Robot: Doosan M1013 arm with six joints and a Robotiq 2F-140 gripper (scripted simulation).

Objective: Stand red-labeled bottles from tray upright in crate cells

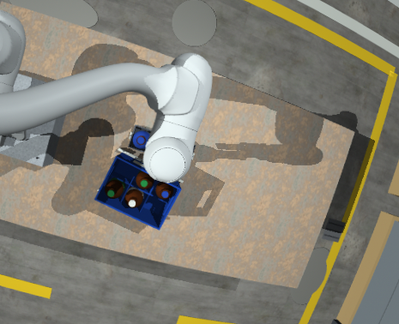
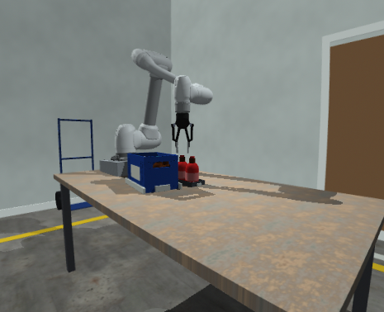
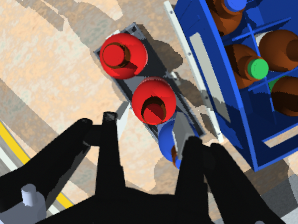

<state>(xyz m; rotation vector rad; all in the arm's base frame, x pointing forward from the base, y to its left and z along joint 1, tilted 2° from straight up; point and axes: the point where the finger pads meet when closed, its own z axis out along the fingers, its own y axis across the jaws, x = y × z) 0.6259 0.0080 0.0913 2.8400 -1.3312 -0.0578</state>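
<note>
My hand is 120 mm above the red bottle. The rest, counted from my hand: blue-capped bottle 90 mm behind, 10 mm to the left, 120 mm below; then dark tray 190 mm below; then red-labeled bottle 90 mm ahead, 10 mm to the right, 120 mm below.
</note>
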